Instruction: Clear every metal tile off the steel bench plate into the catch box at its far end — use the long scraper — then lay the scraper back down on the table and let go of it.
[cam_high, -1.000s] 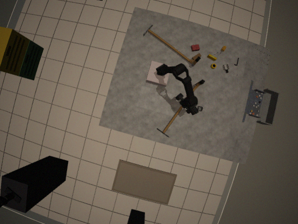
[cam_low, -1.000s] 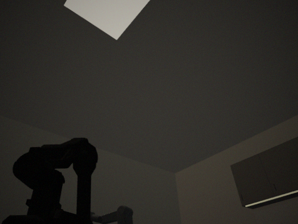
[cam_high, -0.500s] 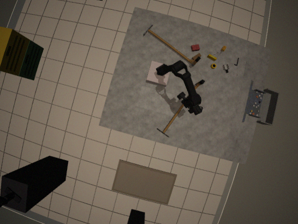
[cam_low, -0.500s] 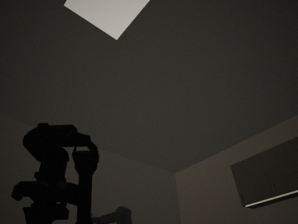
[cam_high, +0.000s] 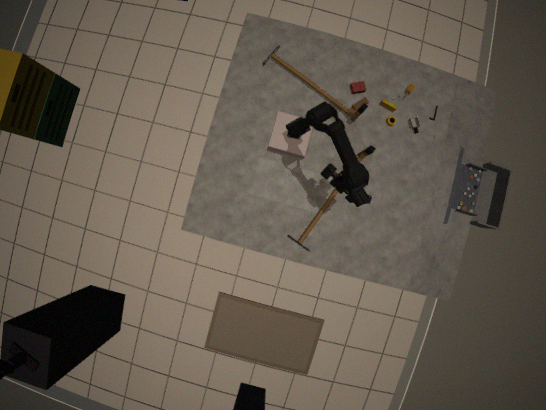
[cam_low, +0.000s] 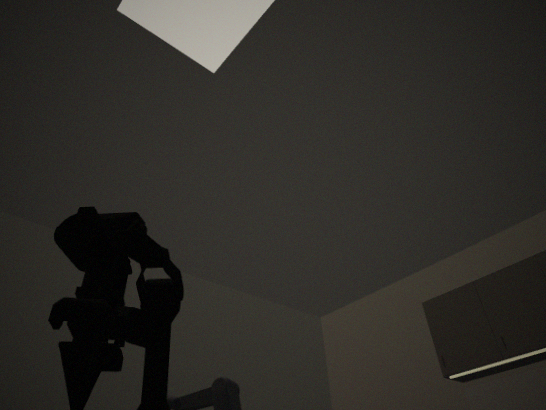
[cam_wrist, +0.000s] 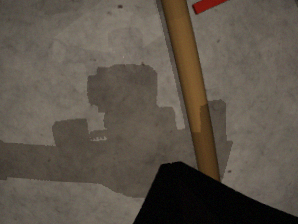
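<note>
The long scraper is 8 cm below my gripper tip, 5 cm to the right of it and 3 cm ahead of it. Also, from my gripper tip: yellow ring (44 cm to the left, 28 cm ahead, 14 cm below); brown block (49 cm to the left, 13 cm below, 9 cm ahead); small box (22 cm ahead, 14 cm below, 1 cm to the right).
</note>
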